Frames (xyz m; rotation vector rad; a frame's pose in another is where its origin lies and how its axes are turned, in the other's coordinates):
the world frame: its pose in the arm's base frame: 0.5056 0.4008 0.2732 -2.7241 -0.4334 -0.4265
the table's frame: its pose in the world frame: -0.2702 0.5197 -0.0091 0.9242 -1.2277 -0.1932
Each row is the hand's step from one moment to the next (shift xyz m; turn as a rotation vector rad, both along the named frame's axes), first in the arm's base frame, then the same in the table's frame.
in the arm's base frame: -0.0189 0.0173 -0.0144 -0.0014 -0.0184 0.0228
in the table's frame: 0.0146 0.0051 0.0250 -0.0247 -0.0140 -0.0075
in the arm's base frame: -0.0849 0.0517 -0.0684 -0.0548 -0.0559 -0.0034
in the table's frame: 0.0439 0.0364 0.1063 -0.0650 0.0204 0.0386
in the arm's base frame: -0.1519 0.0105 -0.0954 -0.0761 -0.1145 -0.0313
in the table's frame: -0.0036 0.0719 0.1646 -0.1138 0.0670 0.0493
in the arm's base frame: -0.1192 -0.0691 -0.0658 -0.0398 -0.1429 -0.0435
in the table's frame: -0.0746 0.0779 0.1081 -0.1238 0.0920 0.0099
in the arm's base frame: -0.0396 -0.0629 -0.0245 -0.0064 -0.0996 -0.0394
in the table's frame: -0.0593 0.0437 0.0263 -0.0767 0.0741 -0.0117
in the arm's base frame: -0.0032 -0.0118 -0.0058 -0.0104 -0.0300 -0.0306
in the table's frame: -0.0094 0.0096 0.0011 -0.0192 0.0389 0.0080
